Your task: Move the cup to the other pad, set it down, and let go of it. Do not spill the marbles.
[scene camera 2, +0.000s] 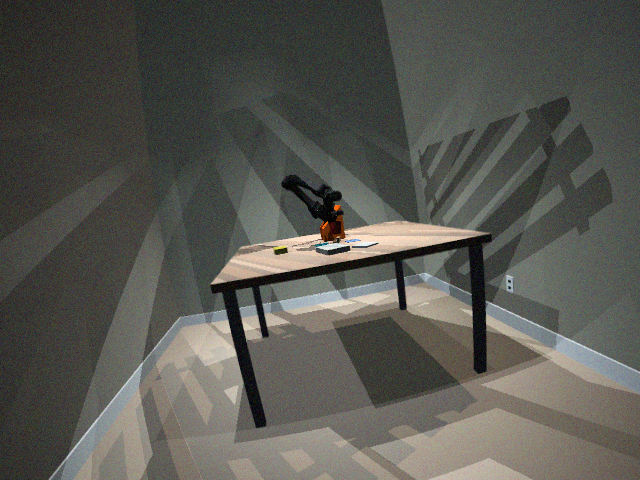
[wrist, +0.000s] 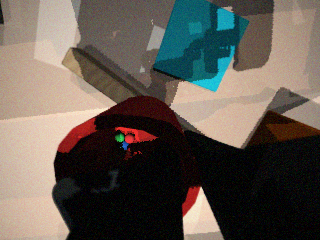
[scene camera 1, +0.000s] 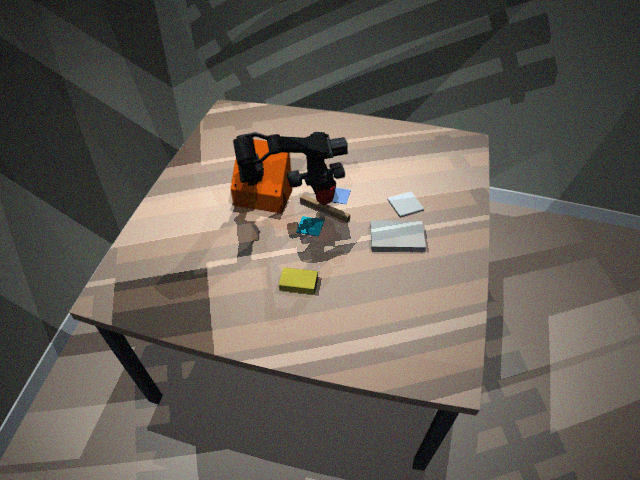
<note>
I see my gripper [scene camera 1: 316, 193], a yellow block [scene camera 1: 292, 280], a grey slab [scene camera 1: 386, 236] and a wooden bar [wrist: 81, 63].
My gripper also shows in the wrist view [wrist: 179, 137]. The wrist view misses the yellow block: it is out of frame.
</note>
